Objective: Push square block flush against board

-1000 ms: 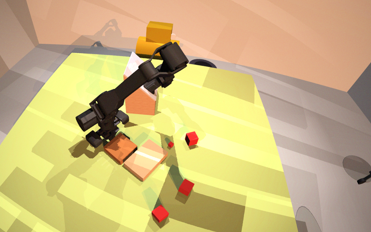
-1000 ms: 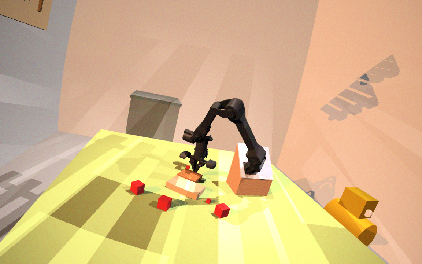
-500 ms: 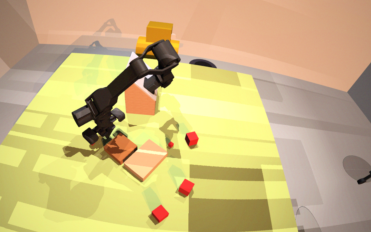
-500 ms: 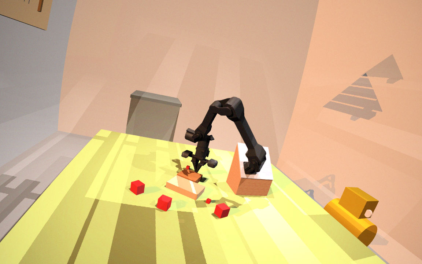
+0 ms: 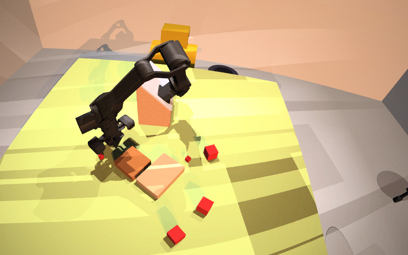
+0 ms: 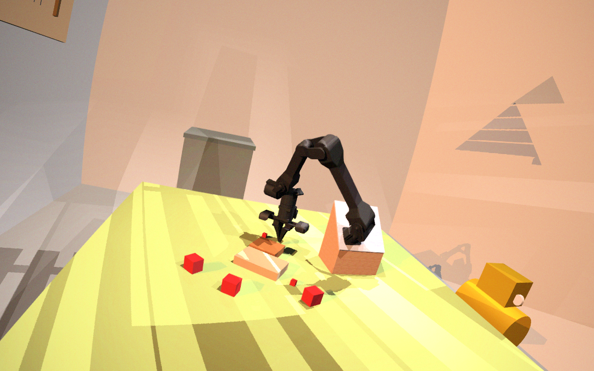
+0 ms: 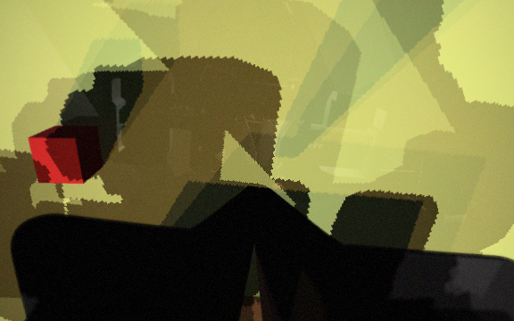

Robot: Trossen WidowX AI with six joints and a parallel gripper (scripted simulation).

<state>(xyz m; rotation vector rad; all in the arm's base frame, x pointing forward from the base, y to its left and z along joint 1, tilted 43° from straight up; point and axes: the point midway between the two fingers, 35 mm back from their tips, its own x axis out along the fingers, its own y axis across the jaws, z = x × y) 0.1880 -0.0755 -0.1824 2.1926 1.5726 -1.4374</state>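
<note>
My gripper tip is 80 mm to the right of the square block, 70 mm short of it and 10 mm below it. From my gripper tip the other things lie so: board (180 mm to the left, 110 mm ahead, 10 mm above).
</note>
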